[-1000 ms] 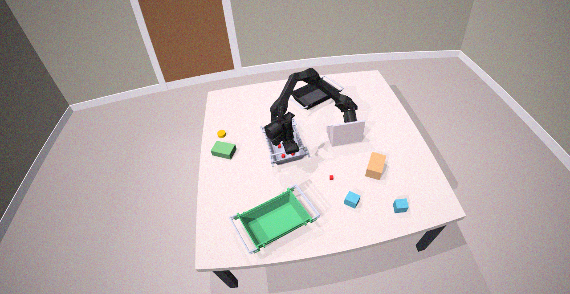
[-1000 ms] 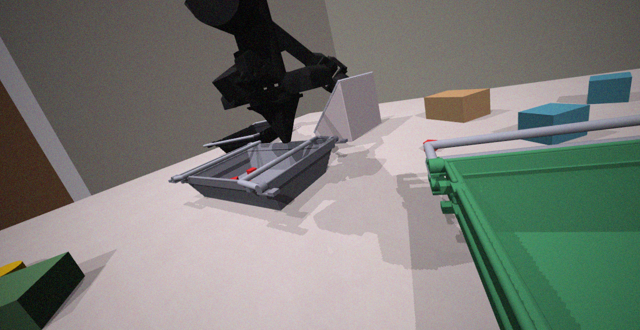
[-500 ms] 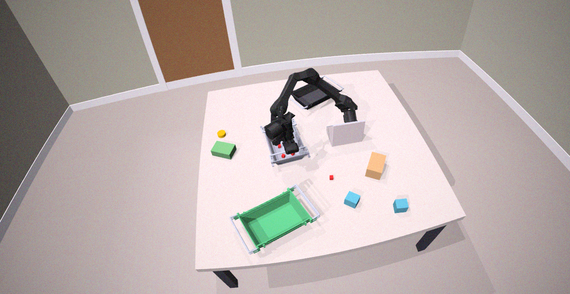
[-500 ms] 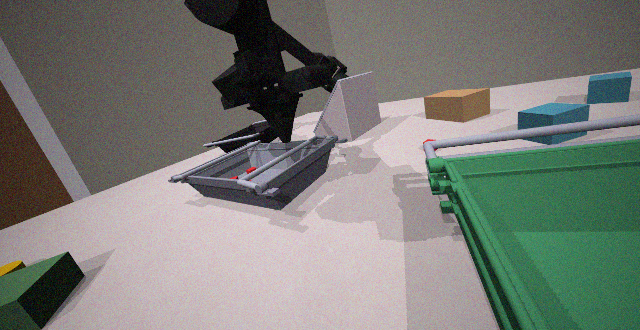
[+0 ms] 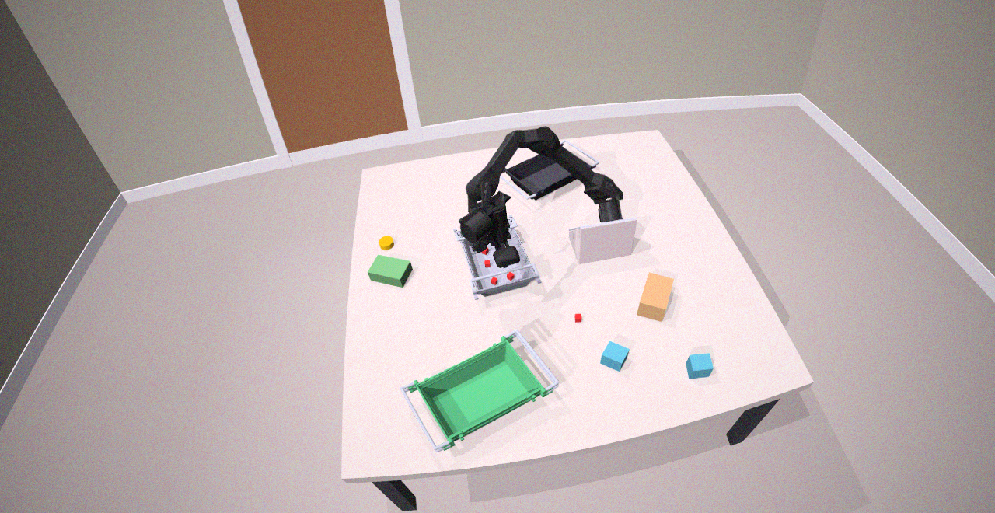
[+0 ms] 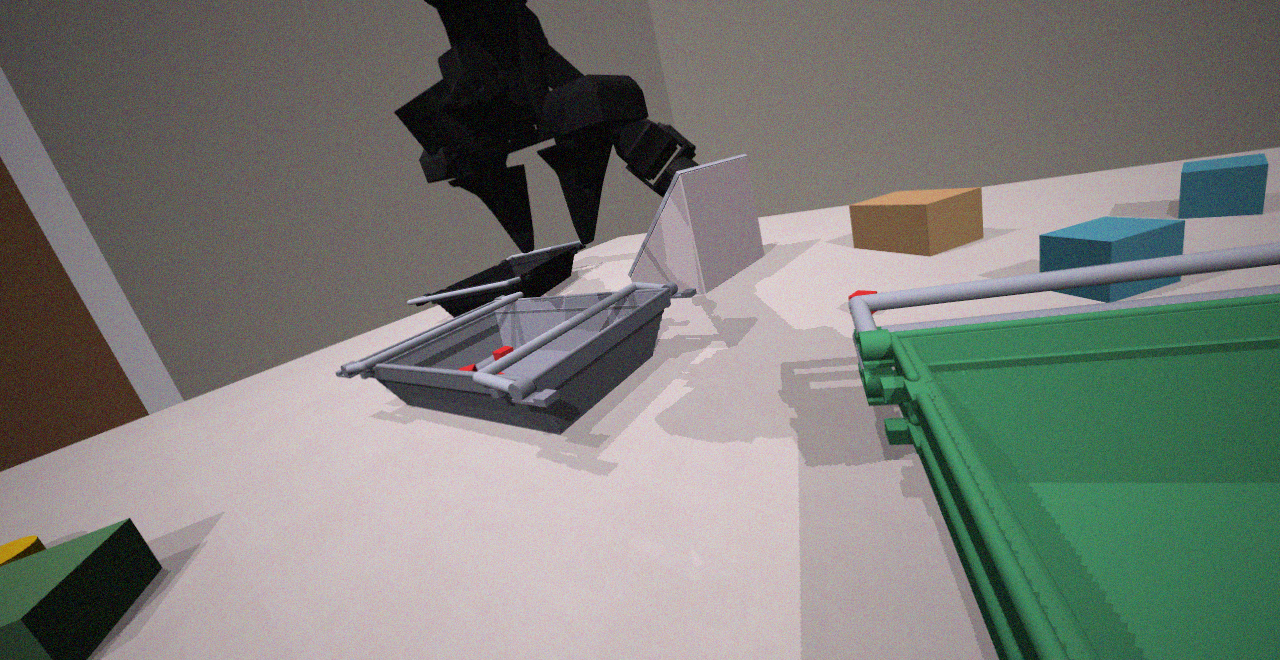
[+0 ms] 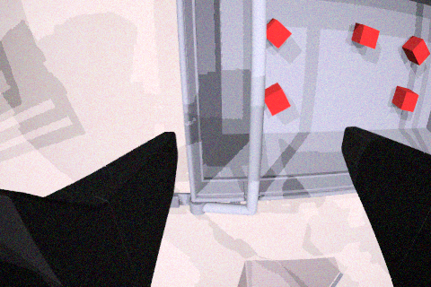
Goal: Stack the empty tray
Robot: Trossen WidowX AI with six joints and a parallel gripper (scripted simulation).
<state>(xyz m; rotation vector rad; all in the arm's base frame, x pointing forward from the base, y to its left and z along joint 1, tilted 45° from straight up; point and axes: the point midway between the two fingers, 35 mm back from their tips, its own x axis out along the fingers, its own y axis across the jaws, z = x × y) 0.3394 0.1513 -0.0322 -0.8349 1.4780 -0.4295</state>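
Right now my gripper tip is 19 cm past the black tray, 50 cm to the left of it and 8 cm above it. Also, from my gripper tip: orange block 44 cm behind, 11 cm to the left, 10 cm below; red block 20 cm behind, 14 cm to the left, 12 cm below; green block 36 cm ahead, 8 cm to the right, 11 cm below.
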